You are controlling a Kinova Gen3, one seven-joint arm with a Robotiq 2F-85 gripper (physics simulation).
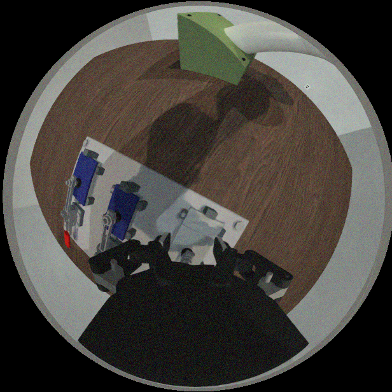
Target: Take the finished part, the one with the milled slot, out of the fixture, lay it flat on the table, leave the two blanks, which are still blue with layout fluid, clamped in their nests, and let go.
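Note:
The finished part, a pale grey block, lies in the right-hand nest of the light fixture plate. Its slot is hard to make out, and its lower side is partly hidden by my gripper. My gripper is partly open, with nothing held; its fingertips show to the left and right of the part's lower portion. A rounded grey clamp tip shows between the fingers; the rest of that clamp is hidden. Two blue blanks sit in the left and middle nests, each with a clamp arm over it.
Grey toggle clamps stand at the two blanks, close left of my gripper; the left one has a red handle. A green block with a pale curved tube stands at the far edge of the brown wooden table.

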